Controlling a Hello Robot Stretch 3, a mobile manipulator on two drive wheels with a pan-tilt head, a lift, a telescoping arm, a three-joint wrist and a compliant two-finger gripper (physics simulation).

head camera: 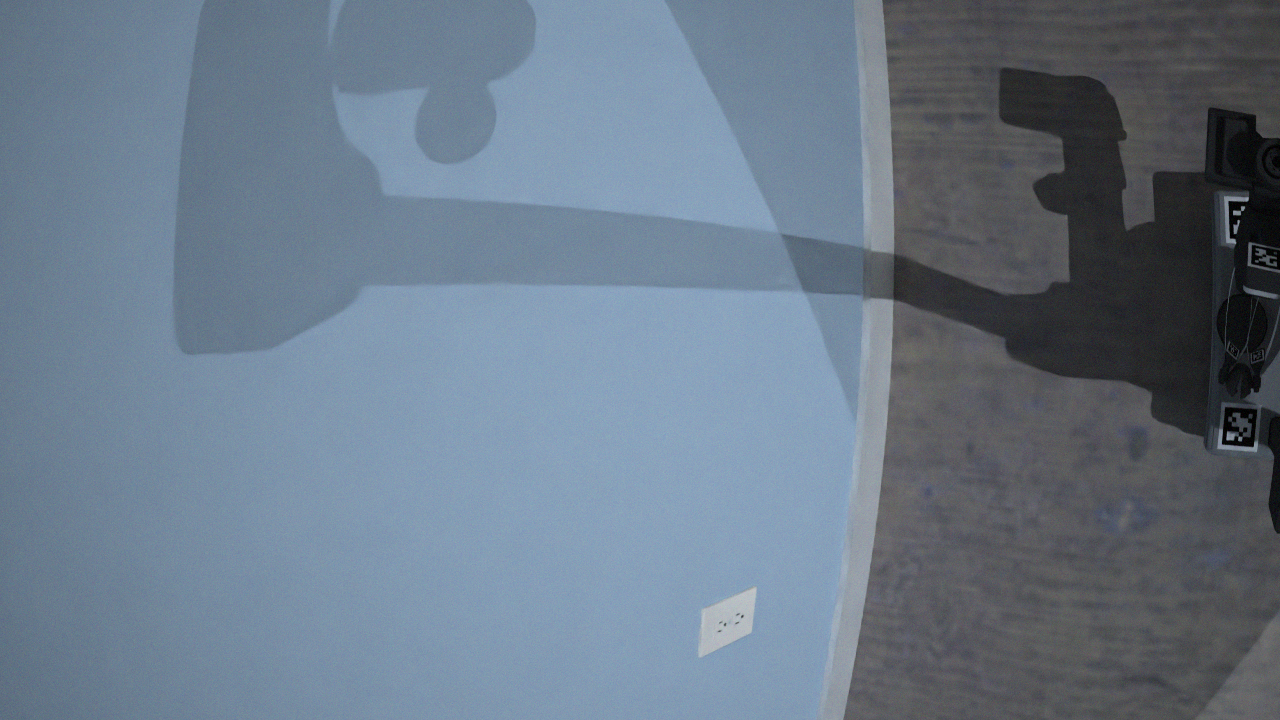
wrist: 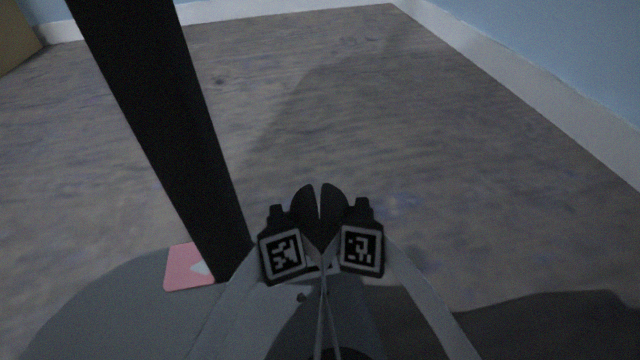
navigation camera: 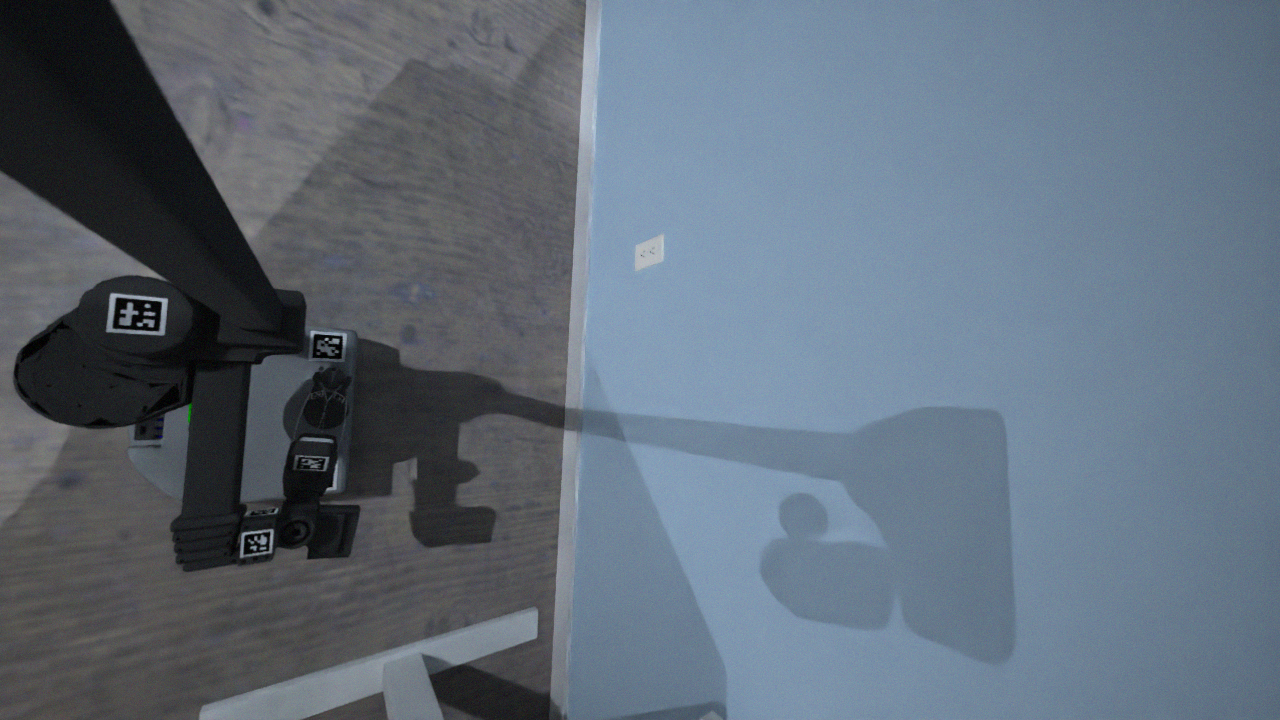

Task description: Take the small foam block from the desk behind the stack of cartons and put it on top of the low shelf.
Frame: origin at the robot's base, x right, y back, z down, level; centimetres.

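Seen in the pictures: gripper, fingertip midpoint: [head camera: 1236,394] [navigation camera: 334,369]; robot's base, link origin: [head camera: 1240,323] [navigation camera: 324,407].
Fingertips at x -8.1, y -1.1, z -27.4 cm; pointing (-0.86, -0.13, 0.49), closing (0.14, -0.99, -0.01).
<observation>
Offsets run from my fingertips to a thing's middle. "spot": to the spot under its first point.
My gripper [head camera: 1240,386] [navigation camera: 331,376] [wrist: 319,208] is shut, its two dark fingertips together with no object between them. It is folded in over my own base [navigation camera: 268,420] [wrist: 100,315]. The foam block and the low shelf do not show in these views. A white foot [navigation camera: 474,639] with an upright, which looks like the desk's leg, stands on the floor at the bottom of the navigation view. A tan surface [wrist: 15,37], perhaps a carton, shows at the top left of the wrist view.
A blue wall [head camera: 447,501] [navigation camera: 895,223] [wrist: 575,42] with a white skirting board {spot: dx -3.0, dy -60.7, dz +21.4 cm} [head camera: 875,376] [navigation camera: 572,358] runs alongside me. A white outlet {dx -31.8, dy -62.5, dz -12.7 cm} [head camera: 726,622] [navigation camera: 648,252] sits low on it. My dark mast [wrist: 160,125] crosses the left of the wrist view. My shadow falls on floor and wall.
</observation>
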